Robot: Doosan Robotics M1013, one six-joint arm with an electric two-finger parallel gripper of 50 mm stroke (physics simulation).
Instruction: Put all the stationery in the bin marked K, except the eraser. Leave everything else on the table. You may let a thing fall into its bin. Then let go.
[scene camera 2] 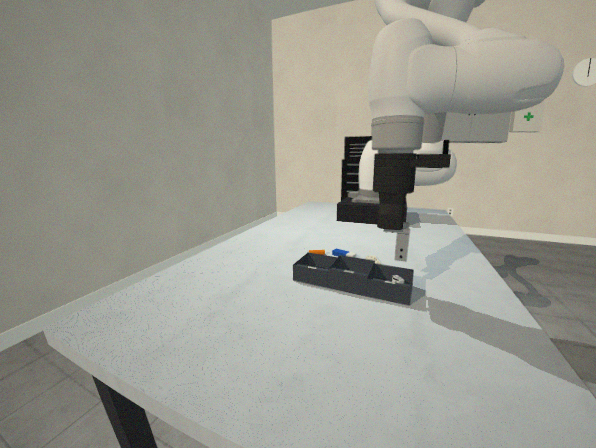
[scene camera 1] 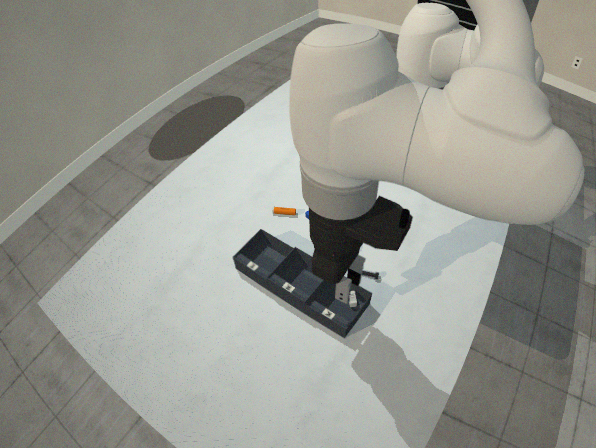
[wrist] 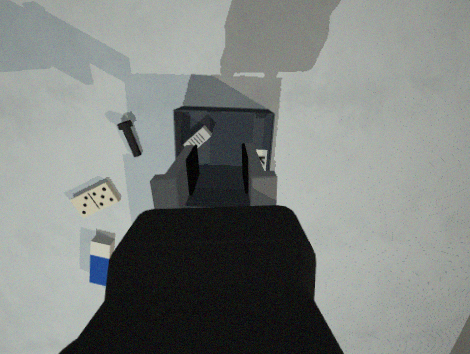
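Where they show: gripper, fingertip midpoint: (scene camera 2: 400, 256) (scene camera 1: 347, 290) (wrist: 220, 159); arm's base at its link origin: (scene camera 2: 375, 200).
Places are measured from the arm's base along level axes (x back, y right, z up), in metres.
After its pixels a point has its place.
Note:
The three-compartment dark tray has its bin K (scene camera 1: 342, 325) {y -0.198, x -0.706, z -0.045 m} (scene camera 2: 395, 294) {y -0.180, x -0.711, z -0.062 m} (wrist: 235, 132) {y -0.185, x -0.680, z -0.073 m} at one end. A small pale sharpener-like piece (scene camera 1: 353, 299) {y -0.181, x -0.648, z -0.058 m} (scene camera 2: 397, 279) {y -0.176, x -0.651, z -0.060 m} (wrist: 198, 136) {y -0.181, x -0.646, z -0.058 m} with a ribbed side is inside bin K, tilted near its table-object side; whether it has come to rest is not clear. My gripper (scene camera 1: 349, 284) {y -0.178, x -0.668, z 0.000 m} (scene camera 2: 401, 245) {y -0.178, x -0.668, z 0.000 m} (wrist: 220, 159) {y -0.178, x -0.668, z 0.000 m} is above bin K, partly open, with nothing between its fingers. The blue and white eraser (scene camera 1: 307, 215) {y 0.010, x -0.532, z -0.071 m} (scene camera 2: 340, 252) {y -0.009, x -0.534, z -0.067 m} (wrist: 100, 269) {y -0.010, x -0.526, z -0.067 m} lies on the table beside the tray, partly hidden in scene camera 1 and the wrist view.
A black bolt (scene camera 1: 370, 275) {y -0.175, x -0.578, z -0.073 m} (wrist: 132, 137) {y -0.174, x -0.579, z -0.072 m} and a cream domino (scene camera 2: 372, 259) {y -0.099, x -0.532, z -0.073 m} (wrist: 96, 197) {y -0.105, x -0.533, z -0.073 m} lie beside the tray, on the eraser's side. An orange rod-like piece (scene camera 1: 284, 211) {y 0.055, x -0.554, z -0.068 m} (scene camera 2: 316, 252) {y 0.056, x -0.556, z -0.071 m} lies past the eraser. Low dividers separate the tray's compartments.

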